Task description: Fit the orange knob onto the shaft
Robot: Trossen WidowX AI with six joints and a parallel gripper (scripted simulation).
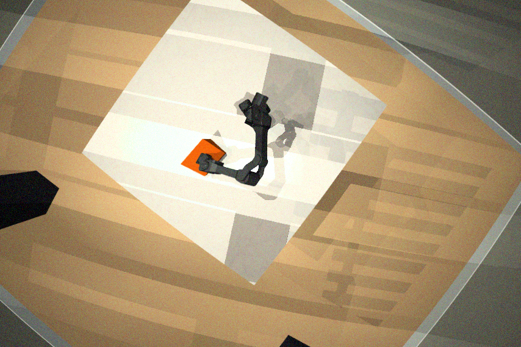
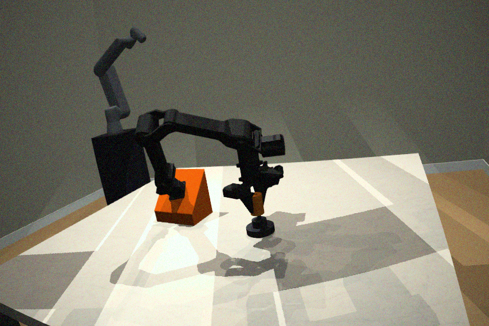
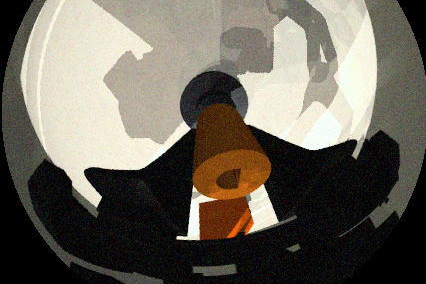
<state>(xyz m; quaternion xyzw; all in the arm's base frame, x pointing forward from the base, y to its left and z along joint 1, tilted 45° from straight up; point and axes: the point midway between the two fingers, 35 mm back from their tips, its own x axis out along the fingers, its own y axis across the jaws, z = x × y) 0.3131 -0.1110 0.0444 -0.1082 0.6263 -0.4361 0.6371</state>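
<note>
My gripper tip is 20 mm below the orange knob. Also, from my gripper tip: round dark pedestal (40 mm below).
</note>
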